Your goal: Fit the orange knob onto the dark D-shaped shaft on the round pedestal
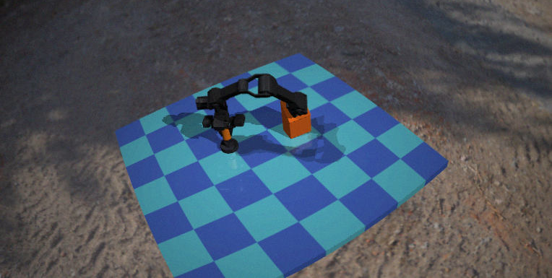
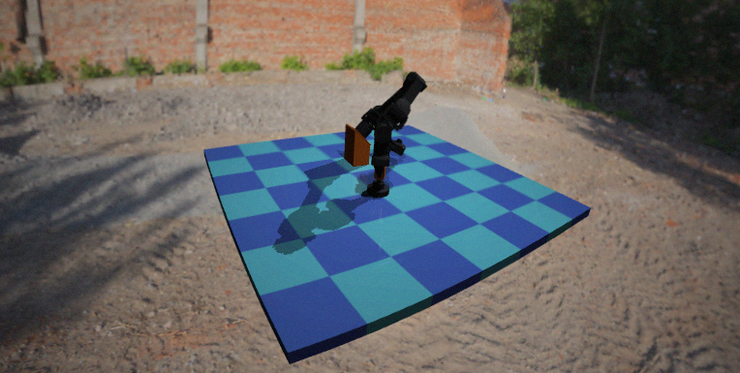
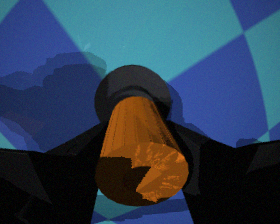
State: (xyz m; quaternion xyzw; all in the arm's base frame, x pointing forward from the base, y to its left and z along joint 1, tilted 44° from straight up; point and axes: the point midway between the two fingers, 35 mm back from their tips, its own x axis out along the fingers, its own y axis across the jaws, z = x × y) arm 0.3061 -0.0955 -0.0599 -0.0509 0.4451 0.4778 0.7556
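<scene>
Right now my gripper tip is 2 cm below the orange knob. The rest, counted from my gripper tip: pedestal (4 cm below).
</scene>
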